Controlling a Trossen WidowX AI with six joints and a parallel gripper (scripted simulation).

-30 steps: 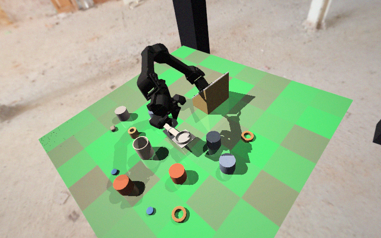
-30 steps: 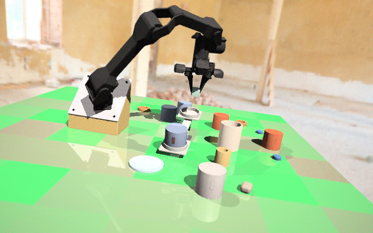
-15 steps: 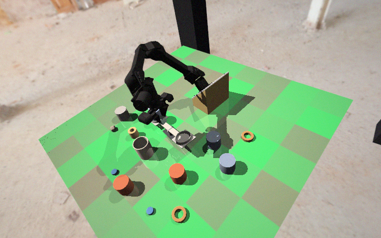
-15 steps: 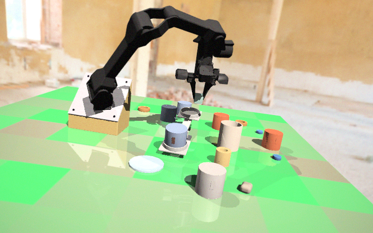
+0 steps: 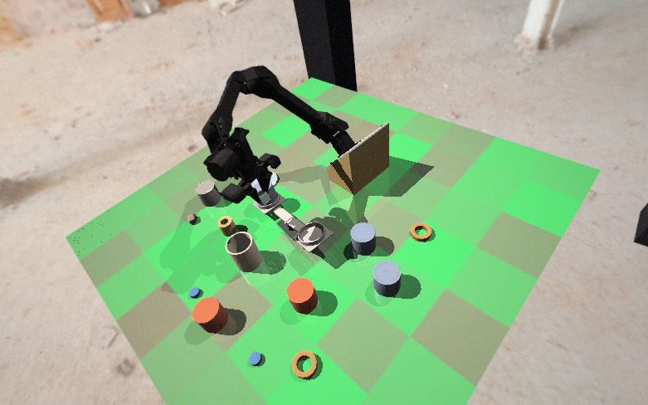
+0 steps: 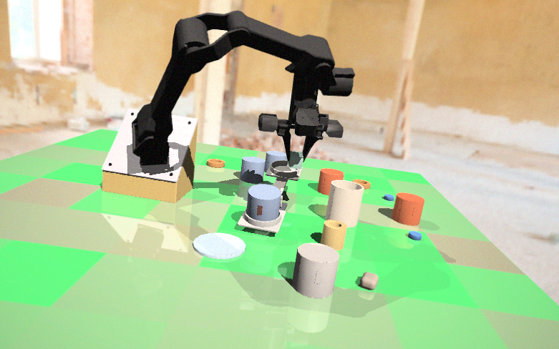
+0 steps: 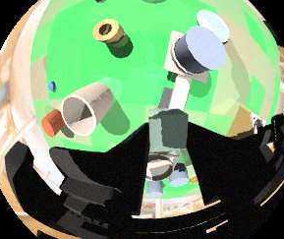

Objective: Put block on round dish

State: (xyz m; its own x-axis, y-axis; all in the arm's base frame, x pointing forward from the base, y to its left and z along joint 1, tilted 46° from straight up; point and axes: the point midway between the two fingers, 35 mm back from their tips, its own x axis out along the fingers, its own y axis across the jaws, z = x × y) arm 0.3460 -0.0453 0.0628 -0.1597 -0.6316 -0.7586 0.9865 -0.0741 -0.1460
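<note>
The round pale dish lies 19 cm to the right of my gripper tip, 15 cm behind it and 14 cm below it. Round my gripper tip: pale green block (right at my gripper tip).
</note>
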